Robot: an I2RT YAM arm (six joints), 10 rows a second.
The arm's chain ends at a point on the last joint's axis. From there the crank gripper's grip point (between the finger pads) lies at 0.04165 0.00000 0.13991 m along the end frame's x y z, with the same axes.
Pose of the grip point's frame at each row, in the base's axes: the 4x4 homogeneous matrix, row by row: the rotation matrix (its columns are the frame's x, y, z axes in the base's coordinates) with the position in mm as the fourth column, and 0 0 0 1 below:
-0.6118, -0.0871, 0.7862, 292.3; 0.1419, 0.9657, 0.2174, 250.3; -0.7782, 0.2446, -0.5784, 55.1; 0, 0, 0, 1
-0.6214, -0.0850, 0.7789, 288.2; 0.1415, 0.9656, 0.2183, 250.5; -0.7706, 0.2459, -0.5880, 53.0; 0, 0, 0, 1
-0.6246, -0.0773, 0.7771, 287.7; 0.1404, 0.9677, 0.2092, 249.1; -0.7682, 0.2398, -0.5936, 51.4; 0, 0, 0, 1
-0.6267, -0.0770, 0.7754, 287.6; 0.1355, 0.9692, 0.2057, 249.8; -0.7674, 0.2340, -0.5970, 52.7; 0, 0, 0, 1
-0.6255, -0.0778, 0.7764, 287.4; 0.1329, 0.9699, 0.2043, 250.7; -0.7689, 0.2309, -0.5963, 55.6; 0, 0, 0, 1
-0.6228, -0.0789, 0.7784, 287.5; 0.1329, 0.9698, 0.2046, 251.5; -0.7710, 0.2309, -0.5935, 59.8; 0, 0, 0, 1
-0.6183, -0.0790, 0.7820, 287.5; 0.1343, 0.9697, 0.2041, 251.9; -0.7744, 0.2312, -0.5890, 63.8; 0, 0, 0, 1
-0.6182, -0.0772, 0.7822, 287.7; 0.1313, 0.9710, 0.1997, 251.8; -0.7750, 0.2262, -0.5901, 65.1; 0, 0, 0, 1
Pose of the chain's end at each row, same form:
-0.6118, -0.0871, 0.7862, 207.8; 0.1419, 0.9657, 0.2174, 214.0; -0.7782, 0.2446, -0.5784, 168.4; 0, 0, 0, 1
-0.6214, -0.0850, 0.7789, 205.1; 0.1415, 0.9656, 0.2183, 214.1; -0.7706, 0.2459, -0.5880, 167.4; 0, 0, 0, 1
-0.6246, -0.0773, 0.7771, 205.0; 0.1404, 0.9677, 0.2092, 214.0; -0.7682, 0.2398, -0.5936, 166.4; 0, 0, 0, 1
-0.6267, -0.0770, 0.7754, 205.2; 0.1355, 0.9692, 0.2057, 215.4; -0.7674, 0.2340, -0.5970, 168.2; 0, 0, 0, 1
-0.6255, -0.0778, 0.7764, 204.8; 0.1329, 0.9699, 0.2043, 216.6; -0.7689, 0.2309, -0.5963, 171.1; 0, 0, 0, 1
-0.6228, -0.0789, 0.7784, 204.5; 0.1329, 0.9698, 0.2046, 217.3; -0.7710, 0.2309, -0.5935, 174.9; 0, 0, 0, 1
-0.6183, -0.0790, 0.7820, 203.8; 0.1343, 0.9697, 0.2041, 217.8; -0.7744, 0.2312, -0.5890, 178.5; 0, 0, 0, 1
-0.6182, -0.0772, 0.7822, 204.0; 0.1313, 0.9710, 0.1997, 218.4; -0.7750, 0.2262, -0.5901, 179.9; 0, 0, 0, 1

